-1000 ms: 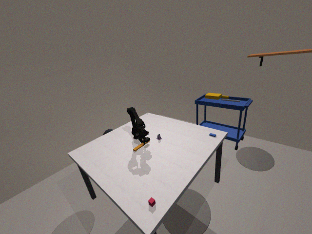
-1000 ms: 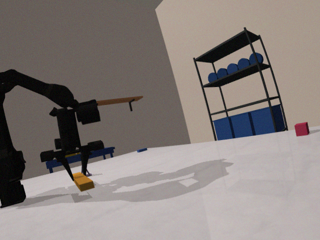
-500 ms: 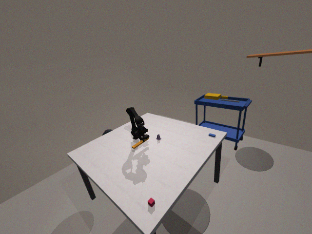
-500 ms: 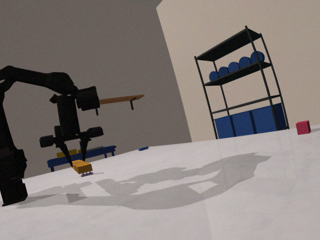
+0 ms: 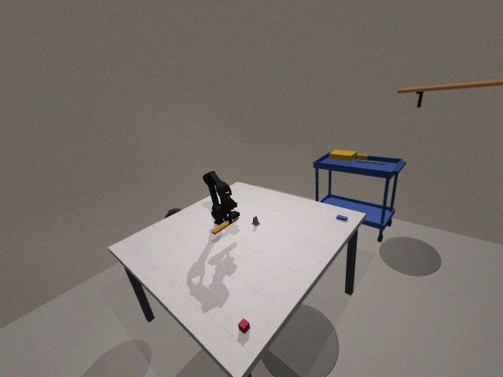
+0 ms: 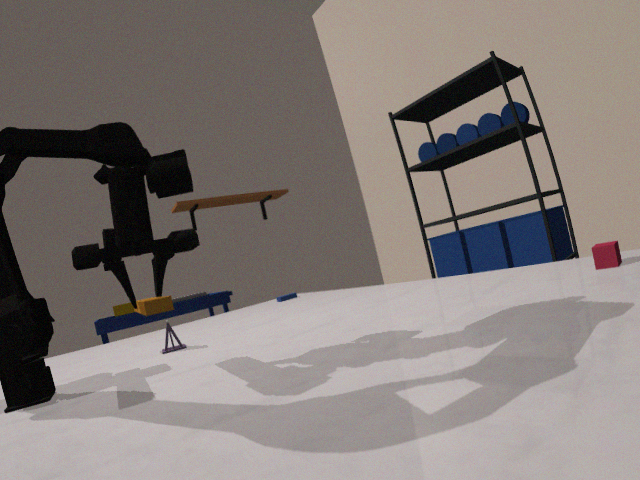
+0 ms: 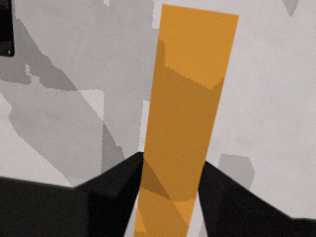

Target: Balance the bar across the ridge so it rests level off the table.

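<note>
My gripper tip is now 3 cm to the left of the orange bar. The rest, counted from my gripper tip: blue block (53 cm ahead, 57 cm to the left, 10 cm below); red cube (53 cm ahead, 43 cm to the right, 9 cm below).
</note>
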